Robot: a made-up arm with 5 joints.
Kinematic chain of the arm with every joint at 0, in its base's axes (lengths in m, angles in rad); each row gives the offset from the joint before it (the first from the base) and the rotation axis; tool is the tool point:
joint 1: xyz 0 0 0.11 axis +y
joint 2: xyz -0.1 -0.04 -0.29 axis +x
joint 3: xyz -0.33 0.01 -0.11 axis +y
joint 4: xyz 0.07 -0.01 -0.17 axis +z
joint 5: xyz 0 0 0.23 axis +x
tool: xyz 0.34 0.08 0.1
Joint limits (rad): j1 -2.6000..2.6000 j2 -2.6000..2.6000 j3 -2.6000..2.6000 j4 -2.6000..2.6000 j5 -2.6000..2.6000
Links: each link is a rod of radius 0.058 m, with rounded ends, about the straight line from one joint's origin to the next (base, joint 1, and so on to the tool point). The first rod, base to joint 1, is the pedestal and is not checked.
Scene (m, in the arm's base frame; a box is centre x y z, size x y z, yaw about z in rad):
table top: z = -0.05
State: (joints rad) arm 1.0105 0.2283 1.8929 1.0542 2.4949
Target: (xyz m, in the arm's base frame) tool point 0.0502 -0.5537 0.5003
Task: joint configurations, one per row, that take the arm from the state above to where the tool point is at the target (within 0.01 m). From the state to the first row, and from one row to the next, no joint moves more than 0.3 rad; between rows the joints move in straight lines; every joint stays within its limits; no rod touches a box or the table.
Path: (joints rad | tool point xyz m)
1: 1.1960 -0.0648 1.8300 0.8682 2.4673 | -0.9183 0.1066 0.2838
2: 1.3816 -0.3580 1.7670 0.6822 2.4396 | -0.8948 -0.1135 0.4232
3: 1.5671 -0.6511 1.7041 0.4962 2.4120 | -0.7523 -0.3271 0.5558
4: 1.7527 -0.9442 1.6412 0.3103 2.3843 | -0.5100 -0.4909 0.6291
5: 1.9382 -1.2373 1.5783 0.1243 2.3567 | -0.2203 -0.5716 0.6099
6: 2.1238 -1.5305 1.5153 -0.0617 2.3290 | 0.0502 -0.5537 0.5003

